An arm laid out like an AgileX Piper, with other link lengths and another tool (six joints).
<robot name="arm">
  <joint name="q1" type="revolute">
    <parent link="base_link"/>
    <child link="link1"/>
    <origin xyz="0 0 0.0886"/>
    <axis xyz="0 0 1"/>
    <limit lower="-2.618" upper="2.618"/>
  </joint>
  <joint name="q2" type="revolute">
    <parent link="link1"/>
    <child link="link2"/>
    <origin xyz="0 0 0" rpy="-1.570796 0 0"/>
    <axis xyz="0 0 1"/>
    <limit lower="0" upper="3.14"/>
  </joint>
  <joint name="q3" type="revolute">
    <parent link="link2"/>
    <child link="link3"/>
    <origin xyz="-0.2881 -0.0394 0"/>
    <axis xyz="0 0 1"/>
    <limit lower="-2.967" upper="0"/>
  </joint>
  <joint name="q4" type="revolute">
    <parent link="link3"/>
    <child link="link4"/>
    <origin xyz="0.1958 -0.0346 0" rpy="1.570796 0 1.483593"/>
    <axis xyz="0 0 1"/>
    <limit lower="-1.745" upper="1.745"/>
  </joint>
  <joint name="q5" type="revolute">
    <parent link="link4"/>
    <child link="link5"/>
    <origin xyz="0 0 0" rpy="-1.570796 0 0"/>
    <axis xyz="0 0 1"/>
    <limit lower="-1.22" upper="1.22"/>
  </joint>
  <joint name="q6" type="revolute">
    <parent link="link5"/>
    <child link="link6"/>
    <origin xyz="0 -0.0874 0" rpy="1.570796 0 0"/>
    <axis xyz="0 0 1"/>
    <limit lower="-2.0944" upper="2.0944"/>
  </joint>
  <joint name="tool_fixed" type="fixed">
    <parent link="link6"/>
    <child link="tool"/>
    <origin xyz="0.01 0.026 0.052" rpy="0.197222 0 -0.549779"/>
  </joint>
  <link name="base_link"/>
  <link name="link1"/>
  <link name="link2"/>
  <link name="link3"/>
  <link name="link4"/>
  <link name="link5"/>
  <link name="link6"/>
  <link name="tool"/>
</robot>
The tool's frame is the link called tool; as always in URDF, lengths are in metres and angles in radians.
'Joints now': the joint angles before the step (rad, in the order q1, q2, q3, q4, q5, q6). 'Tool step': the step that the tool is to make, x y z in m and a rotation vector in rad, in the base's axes. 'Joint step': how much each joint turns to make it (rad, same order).
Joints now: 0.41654 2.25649 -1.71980 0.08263 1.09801 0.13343
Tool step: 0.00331 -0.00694 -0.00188 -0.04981 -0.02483 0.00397
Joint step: 0.00000 0.00001 0.00001 -0.06229 -0.00362 0.02295
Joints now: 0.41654 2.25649 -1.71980 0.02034 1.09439 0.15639
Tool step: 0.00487 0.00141 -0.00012 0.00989 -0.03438 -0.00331
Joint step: -0.00001 -0.00001 0.00002 -0.00535 -0.03554 0.00507
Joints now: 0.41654 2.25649 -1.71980 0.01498 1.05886 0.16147
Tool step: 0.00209 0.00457 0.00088 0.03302 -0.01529 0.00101
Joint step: 0.00000 0.00000 0.00000 0.02822 -0.02700 -0.01403
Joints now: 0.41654 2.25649 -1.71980 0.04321 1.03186 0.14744
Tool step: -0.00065 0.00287 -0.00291 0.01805 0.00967 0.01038
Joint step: 0.00001 0.00899 0.00001 0.02504 -0.00643 -0.02179
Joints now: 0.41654 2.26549 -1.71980 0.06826 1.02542 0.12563
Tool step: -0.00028 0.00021 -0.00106 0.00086 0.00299 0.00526
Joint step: 0.00000 0.00279 0.00001 0.00286 -0.00001 -0.00657
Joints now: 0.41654 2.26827 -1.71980 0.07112 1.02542 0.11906
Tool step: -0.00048 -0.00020 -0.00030 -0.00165 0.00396 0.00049
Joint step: -0.00001 0.00070 -0.00001 0.00000 0.00362 -0.00027
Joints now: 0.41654 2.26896 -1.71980 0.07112 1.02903 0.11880
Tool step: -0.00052 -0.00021 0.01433 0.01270 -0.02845 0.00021
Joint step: 0.00001 -0.03627 0.00184 0.00000 0.00328 0.00001
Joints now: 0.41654 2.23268 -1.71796 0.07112 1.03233 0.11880
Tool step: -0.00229 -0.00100 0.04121 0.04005 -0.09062 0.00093
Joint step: 0.00001 -0.10207 0.00002 0.00000 0.00303 -0.00073
